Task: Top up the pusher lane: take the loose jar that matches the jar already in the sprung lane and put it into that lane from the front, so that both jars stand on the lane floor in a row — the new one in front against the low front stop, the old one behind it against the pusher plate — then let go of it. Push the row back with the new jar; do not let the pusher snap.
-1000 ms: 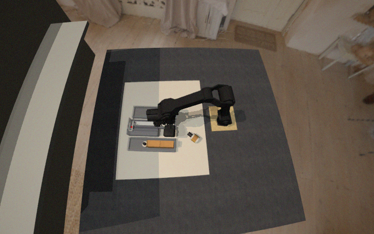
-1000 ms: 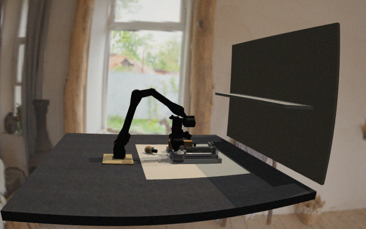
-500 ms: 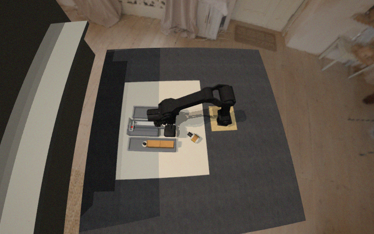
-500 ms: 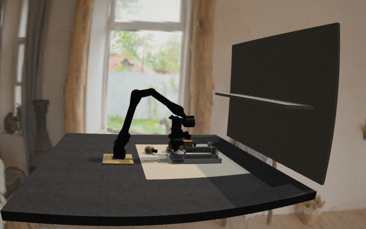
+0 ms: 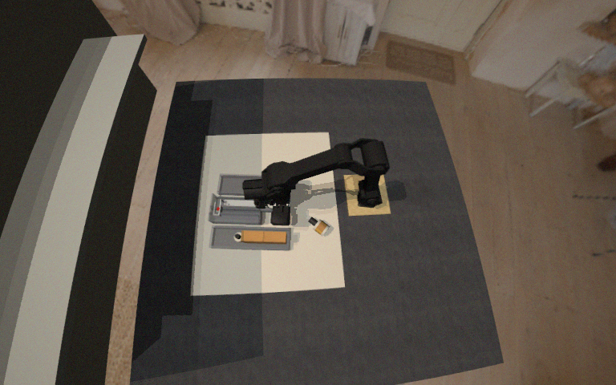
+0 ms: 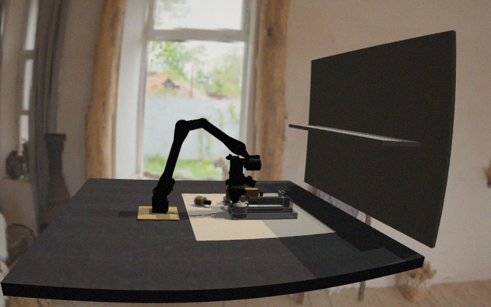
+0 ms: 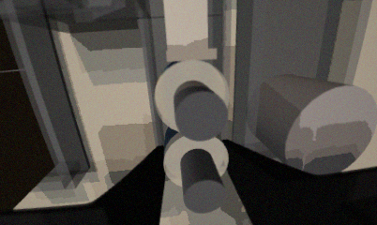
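The sprung lane lies 140 mm ahead of my gripper tip, 40 mm to the left of it and 10 mm below it. Round my gripper tip: red mark: 220 mm ahead, 60 mm to the left, 40 mm above; then wall shelf: 500 mm ahead, 70 mm to the left, 340 mm above.
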